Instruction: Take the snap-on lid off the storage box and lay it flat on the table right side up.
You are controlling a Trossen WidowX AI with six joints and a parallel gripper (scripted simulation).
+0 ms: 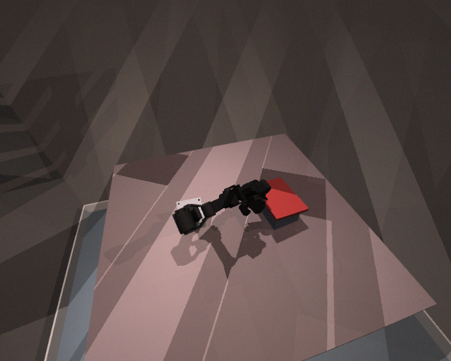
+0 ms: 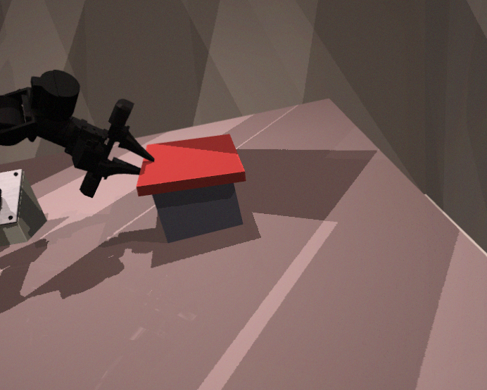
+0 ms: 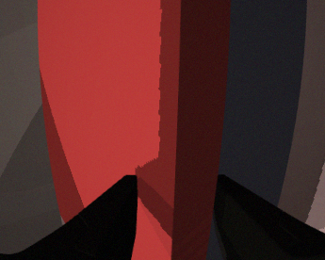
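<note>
My gripper tip is 8 cm short of the red lid and 1 cm to the right of it. Also, from my gripper tip: storage box (7 cm ahead, 6 cm below, 1 cm to the left).
</note>
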